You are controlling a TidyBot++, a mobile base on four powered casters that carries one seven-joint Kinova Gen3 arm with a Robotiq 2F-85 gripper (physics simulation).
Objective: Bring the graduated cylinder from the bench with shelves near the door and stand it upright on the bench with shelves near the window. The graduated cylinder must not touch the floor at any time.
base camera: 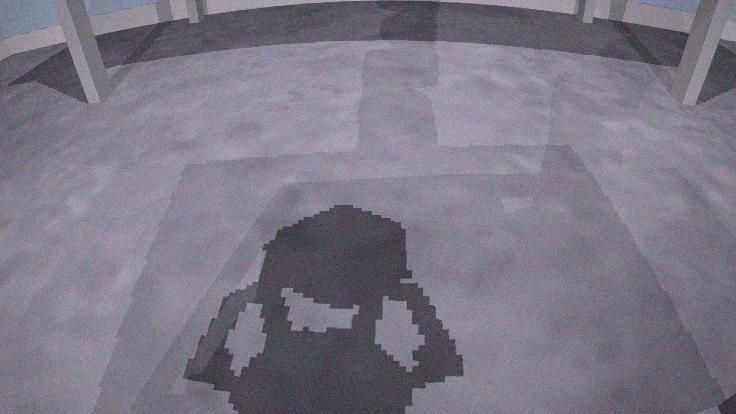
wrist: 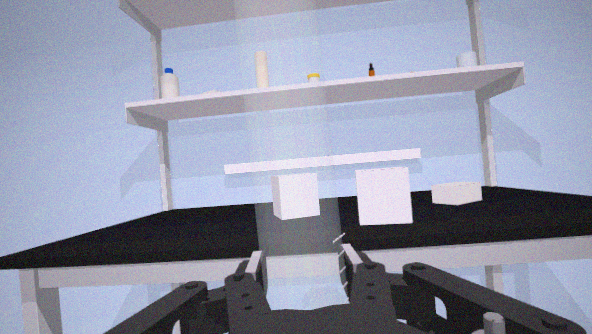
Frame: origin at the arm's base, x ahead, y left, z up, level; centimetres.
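Where they show: gripper, fingertip midpoint: (wrist: 302,263).
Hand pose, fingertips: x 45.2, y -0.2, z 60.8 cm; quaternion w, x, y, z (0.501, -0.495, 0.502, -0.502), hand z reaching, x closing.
Things, the pixels of their top centre, and the offset from my fingertips. "pt": a spot on its surface instead. Level surfaces: height alone.
- clear graduated cylinder, top centre: (wrist: 282,3) dx -2.0, dy +0.0, dz +14.3 cm
- bench with shelves, surface height: dz -9.0 cm
- low pale block, top centre: (wrist: 455,183) dx +70.9, dy -52.5, dz -3.2 cm
- blue-capped bottle, surface spot: (wrist: 170,86) pt dx +103.5, dy +48.5, dz +45.7 cm
My gripper (wrist: 302,263) is shut on the clear graduated cylinder (wrist: 298,227), which shows as a faint see-through column rising between the fingers in the wrist view, with white graduation marks beside the right finger. A bench with shelves (wrist: 210,235) stands ahead, with a black top and pale frame. The cylinder and fingers show in front of its front edge; the gap to the bench is hard to judge. In the base view, the bench's front legs show at left (base camera: 84,56) and right (base camera: 702,56).
Two white boxes (wrist: 298,196) (wrist: 384,196) and a low pale block (wrist: 456,193) stand toward the bench's back. A white bar (wrist: 322,161) runs above them. A shelf (wrist: 325,94) higher up holds a blue-capped bottle (wrist: 170,86), a tall beige cylinder (wrist: 261,70) and small containers.
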